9 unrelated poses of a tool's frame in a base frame.
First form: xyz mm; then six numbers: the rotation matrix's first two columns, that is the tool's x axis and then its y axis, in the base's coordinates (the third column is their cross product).
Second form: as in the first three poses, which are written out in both.
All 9 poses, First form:
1: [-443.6, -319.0, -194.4, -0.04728, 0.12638, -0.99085, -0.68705, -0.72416, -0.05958]
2: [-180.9, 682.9, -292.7, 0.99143, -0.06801, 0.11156, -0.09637, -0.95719, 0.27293]
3: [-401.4, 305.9, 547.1, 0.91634, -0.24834, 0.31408, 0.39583, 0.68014, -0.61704]
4: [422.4, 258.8, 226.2, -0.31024, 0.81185, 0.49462, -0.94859, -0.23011, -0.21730]
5: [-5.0, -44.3, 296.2, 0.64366, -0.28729, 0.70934, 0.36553, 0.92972, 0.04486]
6: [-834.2, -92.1, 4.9, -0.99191, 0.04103, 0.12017, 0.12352, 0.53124, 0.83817]
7: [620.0, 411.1, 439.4, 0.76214, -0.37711, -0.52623, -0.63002, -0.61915, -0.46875]
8: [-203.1, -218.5, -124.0, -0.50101, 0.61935, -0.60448, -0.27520, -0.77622, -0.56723]
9: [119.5, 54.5, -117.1, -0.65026, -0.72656, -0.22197, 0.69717, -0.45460, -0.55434]
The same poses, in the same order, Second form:
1: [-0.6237, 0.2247, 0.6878, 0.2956, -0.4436, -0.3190, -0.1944]
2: [0.9879, -0.0416, 0.0506, 0.1403, -0.1809, 0.6829, -0.2927]
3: [-0.3587, -0.1028, -0.1768, 0.9108, -0.4014, 0.3059, 0.5471]
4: [0.1400, -0.2442, 0.7717, 0.5703, 0.4224, 0.2588, 0.2262]
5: [-0.0513, -0.3816, -0.1803, 0.9051, -0.0050, -0.0443, 0.2962]
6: [-0.0471, -0.8739, -0.4818, 0.0428, -0.8342, -0.0921, 0.0049]
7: [-0.8790, 0.2864, 0.1921, 0.3292, 0.6200, 0.4111, 0.4394]
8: [-0.4230, -0.2034, 0.8421, 0.2656, -0.2031, -0.2185, -0.1240]
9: [-0.0234, 0.3137, -0.8525, 0.4175, 0.1195, 0.0545, -0.1171]
